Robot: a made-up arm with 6 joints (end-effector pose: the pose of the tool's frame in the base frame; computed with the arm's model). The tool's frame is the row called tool.
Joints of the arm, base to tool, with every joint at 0 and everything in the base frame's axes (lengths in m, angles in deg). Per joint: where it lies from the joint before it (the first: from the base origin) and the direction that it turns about. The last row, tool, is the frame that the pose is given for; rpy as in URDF.
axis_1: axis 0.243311 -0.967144 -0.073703 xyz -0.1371 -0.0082 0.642
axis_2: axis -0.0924 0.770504 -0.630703 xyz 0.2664 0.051 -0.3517
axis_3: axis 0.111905 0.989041 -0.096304 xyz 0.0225 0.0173 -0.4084
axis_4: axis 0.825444 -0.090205 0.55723 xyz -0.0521 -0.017 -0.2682
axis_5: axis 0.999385 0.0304 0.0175 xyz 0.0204 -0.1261 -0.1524
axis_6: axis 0 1 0 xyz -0.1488 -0.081 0.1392
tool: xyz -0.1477 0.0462 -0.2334 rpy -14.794 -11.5 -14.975
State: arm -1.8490 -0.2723 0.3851 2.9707 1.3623 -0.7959
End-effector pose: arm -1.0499 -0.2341 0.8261 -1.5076 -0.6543 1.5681
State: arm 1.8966 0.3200 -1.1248 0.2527 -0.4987 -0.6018
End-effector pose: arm 0.9144 -0.2795 1.3680 -0.0247 2.4388 1.2603
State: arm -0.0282 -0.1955 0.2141 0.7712 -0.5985 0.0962
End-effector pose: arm -0.1028 -0.0933 -0.6999 -0.1527 -0.2353 0.1744
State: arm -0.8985 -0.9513 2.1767 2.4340 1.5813 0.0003
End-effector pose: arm -0.4677 -0.0298 0.3673 -1.8191 -0.5564 1.6149
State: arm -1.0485 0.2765 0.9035 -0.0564 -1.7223 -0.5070
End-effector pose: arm -0.8738 -0.2520 0.5203 -1.0011 1.0051 1.6566
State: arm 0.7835 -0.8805 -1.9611 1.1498 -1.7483 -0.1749
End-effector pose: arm 0.6215 0.1949 1.1676 -0.3224 1.7082 0.7626
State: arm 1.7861 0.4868 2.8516 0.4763 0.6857 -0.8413
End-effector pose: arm -0.0040 0.0794 1.0432 0.9602 1.2490 -0.7762
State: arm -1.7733 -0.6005 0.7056 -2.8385 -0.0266 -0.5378
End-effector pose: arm -0.9605 -0.1560 0.7732 2.2049 0.5610 -2.1663
